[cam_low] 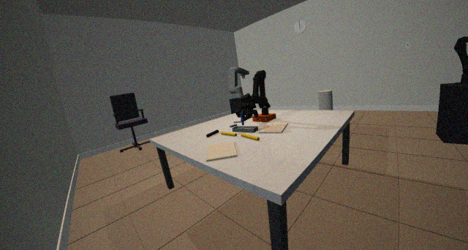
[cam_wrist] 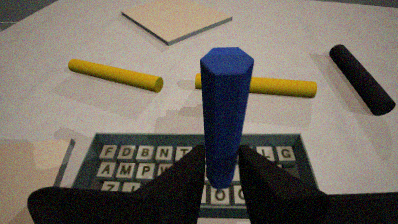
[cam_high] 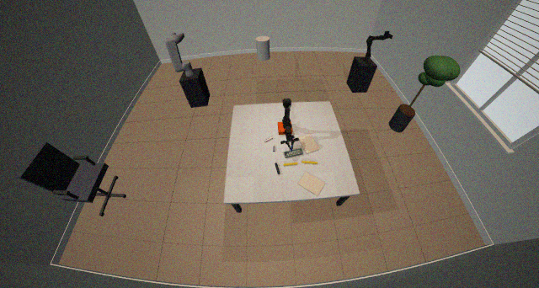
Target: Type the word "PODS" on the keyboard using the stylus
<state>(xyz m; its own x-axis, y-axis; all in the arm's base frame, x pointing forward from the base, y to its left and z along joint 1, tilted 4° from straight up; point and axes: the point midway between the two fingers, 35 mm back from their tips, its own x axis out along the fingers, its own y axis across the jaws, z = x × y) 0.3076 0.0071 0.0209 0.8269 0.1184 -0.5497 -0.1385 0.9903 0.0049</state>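
Now: gripper tip 2 cm above the blue stylus. Round my gripper tip: tan pad (37 cm ahead, 15 cm to the left, 7 cm below); black rod (17 cm ahead, 16 cm to the right, 6 cm below).
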